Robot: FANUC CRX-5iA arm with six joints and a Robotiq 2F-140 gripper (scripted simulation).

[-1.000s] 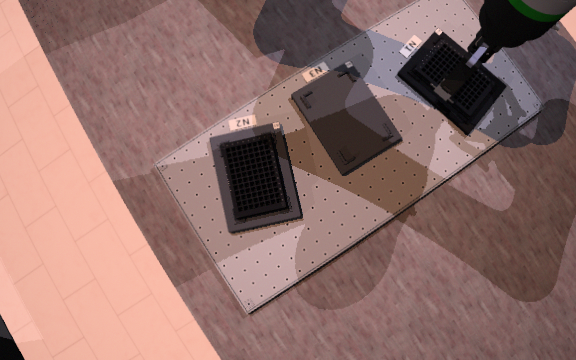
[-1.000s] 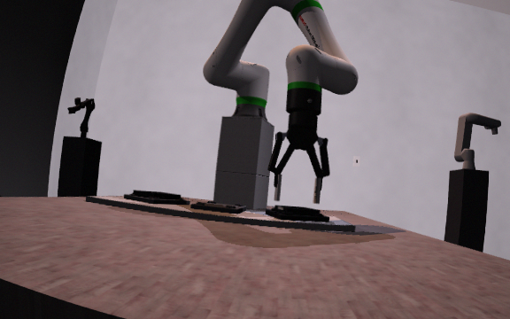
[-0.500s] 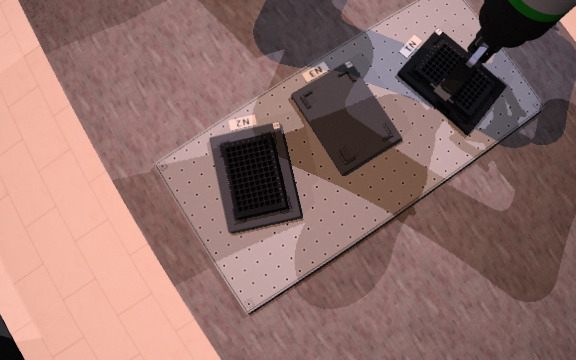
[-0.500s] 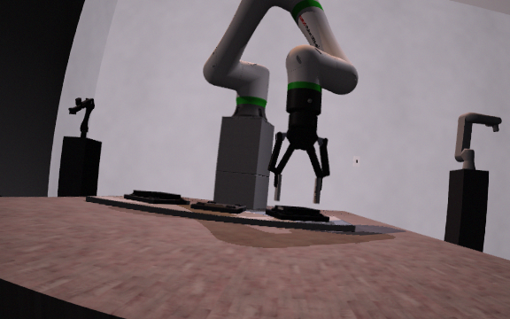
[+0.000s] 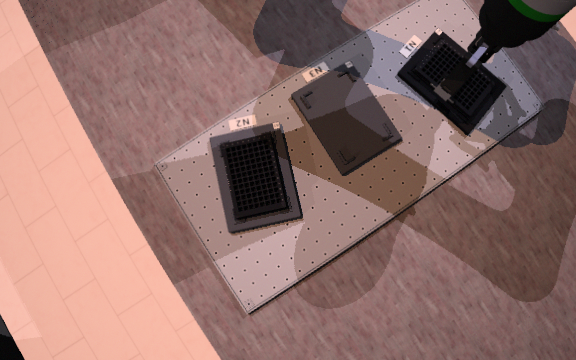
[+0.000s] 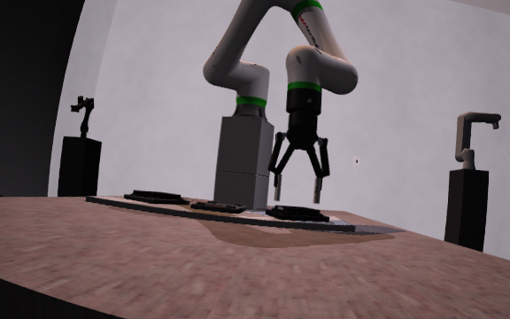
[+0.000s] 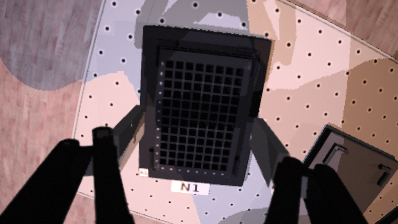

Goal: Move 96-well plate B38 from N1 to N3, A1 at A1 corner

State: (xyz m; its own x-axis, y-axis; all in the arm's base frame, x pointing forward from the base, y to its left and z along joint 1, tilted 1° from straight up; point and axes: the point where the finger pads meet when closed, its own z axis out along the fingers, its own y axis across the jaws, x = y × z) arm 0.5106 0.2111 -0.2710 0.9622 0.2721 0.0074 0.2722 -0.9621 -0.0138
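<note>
Right now my hand is 60 mm above the plate nest N1. Round my hand: N1 label: 90 mm behind, 60 mm below, 30 mm to the right; then A1 mark: 150 mm to the right, 120 mm behind, 50 mm below; then landing nest N3: 200 mm to the right, 60 mm below, 40 mm behind.
</note>
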